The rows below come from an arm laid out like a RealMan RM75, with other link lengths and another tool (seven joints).
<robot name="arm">
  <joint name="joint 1" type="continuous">
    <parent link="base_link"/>
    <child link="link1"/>
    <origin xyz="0 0 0.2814"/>
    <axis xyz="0 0 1"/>
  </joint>
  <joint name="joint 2" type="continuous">
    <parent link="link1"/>
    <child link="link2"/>
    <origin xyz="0 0 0"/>
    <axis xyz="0 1 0"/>
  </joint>
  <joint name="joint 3" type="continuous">
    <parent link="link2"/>
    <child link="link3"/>
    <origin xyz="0 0 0.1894"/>
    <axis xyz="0 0 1"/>
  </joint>
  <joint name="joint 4" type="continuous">
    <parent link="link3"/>
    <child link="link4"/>
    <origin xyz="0 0 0"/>
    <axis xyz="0 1 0"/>
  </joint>
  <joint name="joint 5" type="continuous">
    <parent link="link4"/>
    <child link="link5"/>
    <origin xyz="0 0 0.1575"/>
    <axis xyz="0 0 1"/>
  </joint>
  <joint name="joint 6" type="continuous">
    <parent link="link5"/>
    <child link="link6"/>
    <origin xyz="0 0 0"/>
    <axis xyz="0 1 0"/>
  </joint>
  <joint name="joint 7" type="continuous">
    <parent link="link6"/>
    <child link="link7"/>
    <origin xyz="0 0 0.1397"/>
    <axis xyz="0 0 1"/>
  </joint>
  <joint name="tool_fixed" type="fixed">
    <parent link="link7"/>
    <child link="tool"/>
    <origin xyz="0.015 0.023 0.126" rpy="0.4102 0 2.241"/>
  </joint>
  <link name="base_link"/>
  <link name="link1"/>
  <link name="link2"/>
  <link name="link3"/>
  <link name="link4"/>
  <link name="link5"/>
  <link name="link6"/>
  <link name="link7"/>
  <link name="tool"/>
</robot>
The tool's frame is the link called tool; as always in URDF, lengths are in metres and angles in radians. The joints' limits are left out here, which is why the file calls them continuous.
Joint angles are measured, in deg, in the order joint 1, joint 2, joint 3, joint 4, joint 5, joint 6, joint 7. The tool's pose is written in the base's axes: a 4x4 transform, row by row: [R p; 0 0 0 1], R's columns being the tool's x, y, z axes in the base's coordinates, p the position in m. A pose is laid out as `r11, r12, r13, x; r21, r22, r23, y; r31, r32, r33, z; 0, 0, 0, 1`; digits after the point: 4 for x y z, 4 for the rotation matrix.
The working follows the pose.
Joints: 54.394 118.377 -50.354 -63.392 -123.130 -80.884 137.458
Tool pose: -0.9402, -0.2925, -0.1744, -0.0067; -0.2984, 0.9544, 0.0075, 0.3614; 0.1643, 0.0591, -0.9846, -0.0069; 0, 0, 0, 1
Where each joint sits with the arm in this pose, in the base's axes (m; each line is computed from the numbers above, not from the rounded line before):
joint 1: 0.0000 0.0000 0.2814
joint 2: 0.0000 0.0000 0.2814
joint 3: 0.0970 0.1355 0.1914
joint 4: 0.0970 0.1355 0.1914
joint 5: 0.0699 0.2838 0.2369
joint 6: 0.0699 0.2838 0.2369
joint 7: 0.0312 0.3379 0.1141
the tool: -0.0067 0.3614 -0.0069

